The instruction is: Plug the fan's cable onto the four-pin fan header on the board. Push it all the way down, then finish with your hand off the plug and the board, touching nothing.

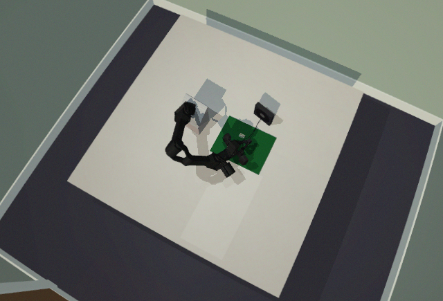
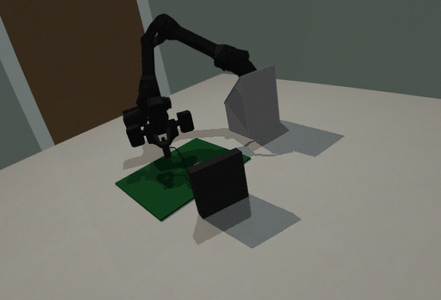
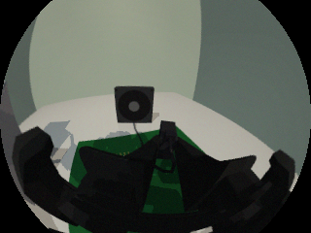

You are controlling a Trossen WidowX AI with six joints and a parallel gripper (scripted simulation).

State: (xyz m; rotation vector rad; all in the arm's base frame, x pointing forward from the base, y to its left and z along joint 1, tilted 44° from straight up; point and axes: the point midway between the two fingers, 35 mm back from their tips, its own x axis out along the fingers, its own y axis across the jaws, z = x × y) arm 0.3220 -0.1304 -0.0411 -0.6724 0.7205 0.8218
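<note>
My gripper tip is 11 cm above the green board, 2 cm past it and 1 cm to the right of it. Also, from my gripper tip: pale fan header (9 cm below, 6 cm to the left, 5 cm behind); then dark plug (1 cm below); then black square fan (19 cm to the left, 3 cm below, 2 cm ahead).
</note>
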